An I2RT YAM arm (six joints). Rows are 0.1 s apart.
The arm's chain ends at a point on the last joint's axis. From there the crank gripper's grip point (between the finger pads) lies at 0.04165 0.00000 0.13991 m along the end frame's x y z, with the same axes.
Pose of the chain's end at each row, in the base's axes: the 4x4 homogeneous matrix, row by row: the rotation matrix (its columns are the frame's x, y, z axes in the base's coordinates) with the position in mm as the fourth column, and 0 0 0 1 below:
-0.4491, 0.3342, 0.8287, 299.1; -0.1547, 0.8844, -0.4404, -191.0; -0.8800, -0.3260, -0.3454, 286.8; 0, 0, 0, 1
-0.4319, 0.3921, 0.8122, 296.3; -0.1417, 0.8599, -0.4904, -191.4; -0.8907, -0.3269, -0.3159, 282.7; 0, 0, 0, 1
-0.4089, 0.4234, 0.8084, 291.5; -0.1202, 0.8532, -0.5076, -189.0; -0.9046, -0.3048, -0.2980, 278.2; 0, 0, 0, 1
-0.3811, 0.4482, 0.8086, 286.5; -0.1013, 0.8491, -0.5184, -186.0; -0.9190, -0.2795, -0.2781, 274.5; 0, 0, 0, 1
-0.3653, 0.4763, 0.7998, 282.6; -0.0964, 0.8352, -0.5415, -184.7; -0.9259, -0.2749, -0.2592, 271.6; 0, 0, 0, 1
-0.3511, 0.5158, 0.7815, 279.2; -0.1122, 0.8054, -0.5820, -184.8; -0.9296, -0.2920, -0.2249, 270.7; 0, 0, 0, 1
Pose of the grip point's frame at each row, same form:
-0.4491, 0.3342, 0.8287, 396.3; -0.1547, 0.8844, -0.4404, -259.1; -0.8800, -0.3260, -0.3454, 201.8; 0, 0, 0, 1
-0.4319, 0.3921, 0.8122, 391.9; -0.1417, 0.8599, -0.4904, -265.9; -0.8907, -0.3269, -0.3159, 201.4; 0, 0, 0, 1
-0.4089, 0.4234, 0.8084, 387.6; -0.1202, 0.8532, -0.5076, -265.0; -0.9046, -0.3048, -0.2980, 198.8; 0, 0, 0, 1
-0.3811, 0.4482, 0.8086, 383.8; -0.1013, 0.8491, -0.5184, -262.7; -0.9190, -0.2795, -0.2781, 197.3; 0, 0, 0, 1
-0.3653, 0.4763, 0.7998, 379.3; -0.0964, 0.8352, -0.5415, -264.5; -0.9259, -0.2749, -0.2592, 196.8; 0, 0, 0, 1
-0.3511, 0.5158, 0.7815, 373.9; -0.1122, 0.8054, -0.5820, -270.9; -0.9296, -0.2920, -0.2249, 200.5; 0, 0, 0, 1

